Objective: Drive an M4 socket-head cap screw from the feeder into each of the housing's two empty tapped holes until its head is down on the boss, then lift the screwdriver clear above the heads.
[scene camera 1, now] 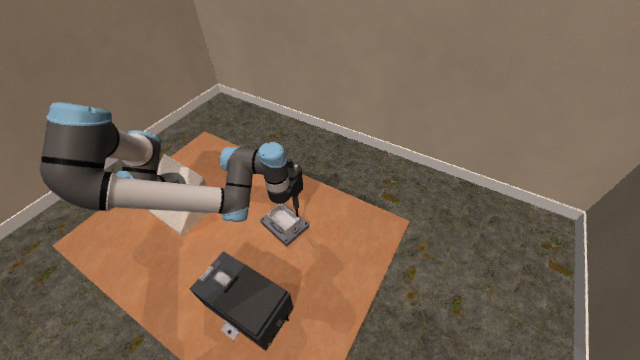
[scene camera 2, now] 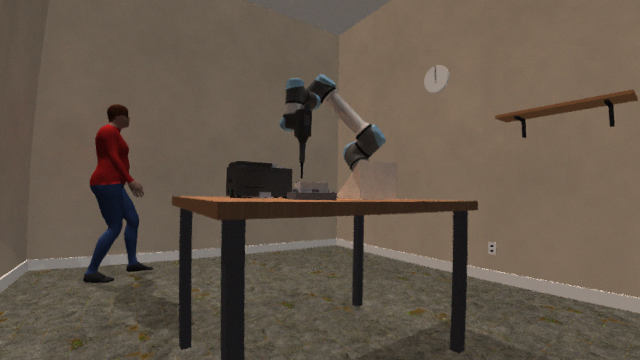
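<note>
The screwdriver points straight down from the arm's wrist. In scene camera 1 its tip is at the right corner of the light grey housing. In scene camera 2 a small gap shows between the tip and the housing's top, near its left end. The housing sits on a dark grey fixture plate. The black feeder stands apart from them on the table. Whether a screw is on the bit, and the state of the tapped holes, are too small to tell.
The table top carries the fixture, the feeder and the arm's pale pedestal. A small light plate lies beside the feeder. A person in red stands on the floor left of the table. A shelf hangs on the wall.
</note>
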